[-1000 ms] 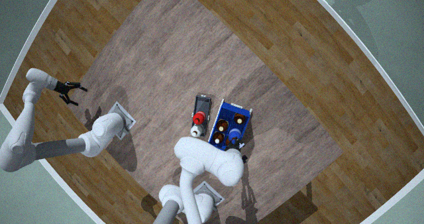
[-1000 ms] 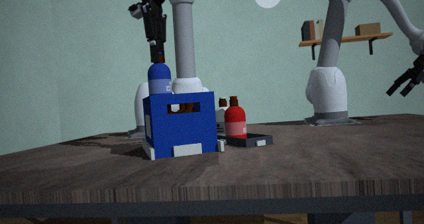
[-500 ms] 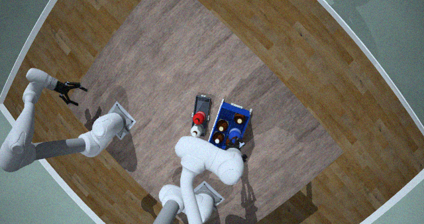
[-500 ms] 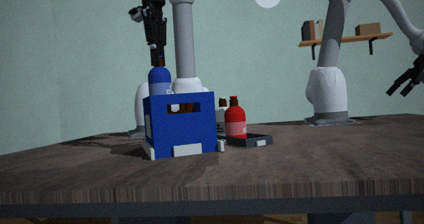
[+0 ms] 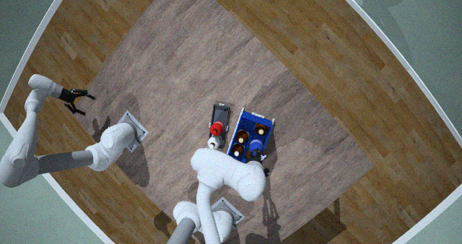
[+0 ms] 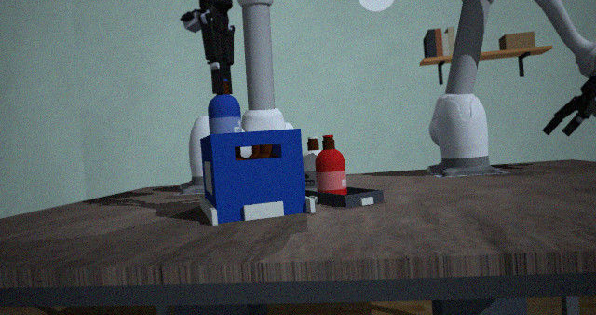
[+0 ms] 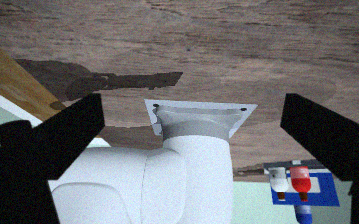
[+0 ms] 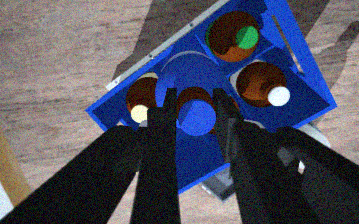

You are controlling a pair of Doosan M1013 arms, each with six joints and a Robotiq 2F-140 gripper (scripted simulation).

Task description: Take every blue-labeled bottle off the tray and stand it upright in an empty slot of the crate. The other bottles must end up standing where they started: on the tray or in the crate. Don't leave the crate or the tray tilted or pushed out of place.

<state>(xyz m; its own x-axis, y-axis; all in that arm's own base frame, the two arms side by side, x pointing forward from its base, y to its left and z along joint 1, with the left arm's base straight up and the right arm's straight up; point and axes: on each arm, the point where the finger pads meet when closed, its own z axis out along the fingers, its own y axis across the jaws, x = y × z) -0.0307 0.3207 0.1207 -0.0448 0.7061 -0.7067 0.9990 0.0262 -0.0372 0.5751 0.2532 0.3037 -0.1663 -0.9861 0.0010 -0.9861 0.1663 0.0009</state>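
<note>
Right now the blue-labeled bottle is 80 mm below my right hand. The rest, counted from my right hand: green-capped bottle (220 mm below, 80 mm behind, 30 mm to the right); red bottle (230 mm to the left, 220 mm below, 110 mm behind); blue crate (220 mm below, 40 mm to the left, 20 mm behind).
</note>
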